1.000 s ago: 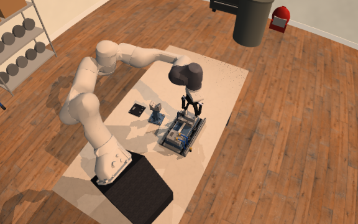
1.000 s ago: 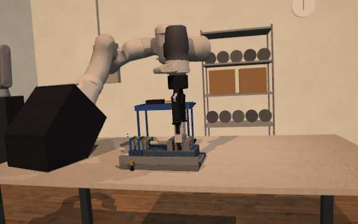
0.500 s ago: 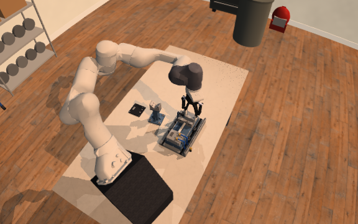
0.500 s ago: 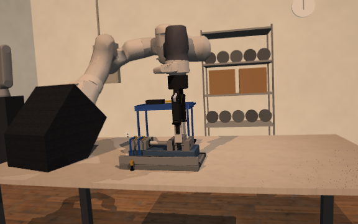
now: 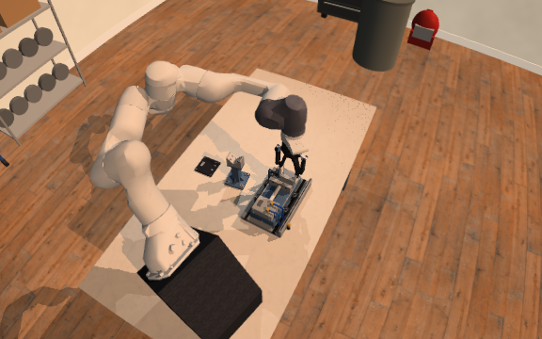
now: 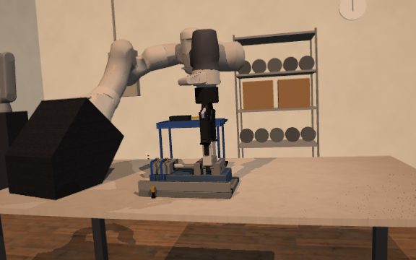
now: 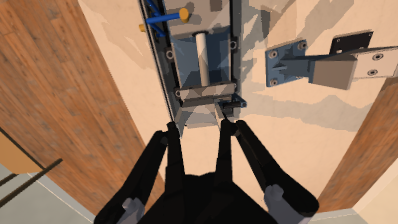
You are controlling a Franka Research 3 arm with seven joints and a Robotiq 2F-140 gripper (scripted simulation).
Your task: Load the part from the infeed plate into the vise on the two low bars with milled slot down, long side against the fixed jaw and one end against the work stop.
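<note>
The part is 30 mm below my hand. Also, from my hand: vise: 70 mm behind, 20 mm to the left, 80 mm below; then dark infeed plate: 30 mm behind, 390 mm to the left, 120 mm below.
</note>
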